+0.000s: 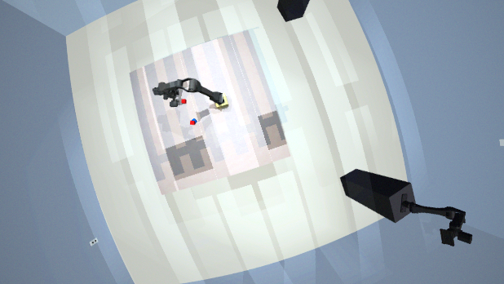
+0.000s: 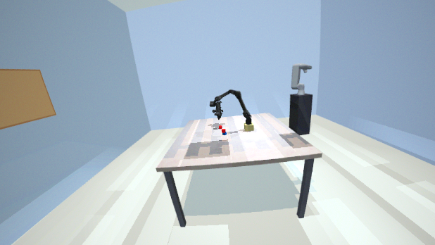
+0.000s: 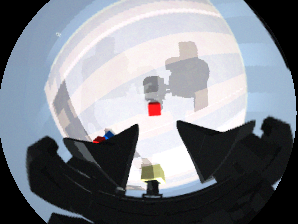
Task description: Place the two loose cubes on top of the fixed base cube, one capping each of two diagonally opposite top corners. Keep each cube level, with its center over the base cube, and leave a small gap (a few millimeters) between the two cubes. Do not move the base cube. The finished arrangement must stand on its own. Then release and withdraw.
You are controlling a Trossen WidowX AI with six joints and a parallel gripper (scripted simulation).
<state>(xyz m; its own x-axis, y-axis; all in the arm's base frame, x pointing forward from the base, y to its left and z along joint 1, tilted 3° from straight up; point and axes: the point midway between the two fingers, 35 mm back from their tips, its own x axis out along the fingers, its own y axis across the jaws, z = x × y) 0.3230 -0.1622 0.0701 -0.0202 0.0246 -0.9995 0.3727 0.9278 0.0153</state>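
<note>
Now: the red cube 11 cm below my gripper tip. The rest, counted from my gripper tip: blue base cube: 21 cm to the left, 11 cm below, 2 cm behind.
</note>
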